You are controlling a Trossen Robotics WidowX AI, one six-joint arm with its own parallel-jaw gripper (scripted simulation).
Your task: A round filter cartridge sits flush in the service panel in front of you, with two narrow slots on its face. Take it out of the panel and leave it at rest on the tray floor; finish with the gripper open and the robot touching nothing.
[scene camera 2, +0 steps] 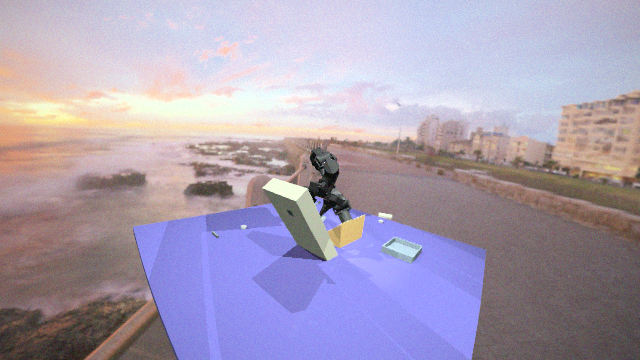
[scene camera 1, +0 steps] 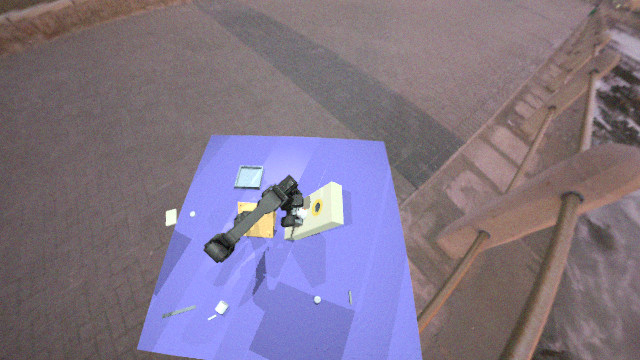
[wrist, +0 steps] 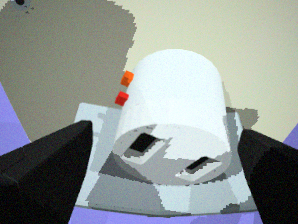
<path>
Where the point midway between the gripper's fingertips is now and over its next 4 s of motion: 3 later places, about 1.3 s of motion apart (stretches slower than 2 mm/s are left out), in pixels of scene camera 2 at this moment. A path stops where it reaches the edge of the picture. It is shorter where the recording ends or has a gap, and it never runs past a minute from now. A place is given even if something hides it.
The gripper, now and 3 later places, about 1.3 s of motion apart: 313, 214; 318, 195; 368, 203; 404, 222
</path>
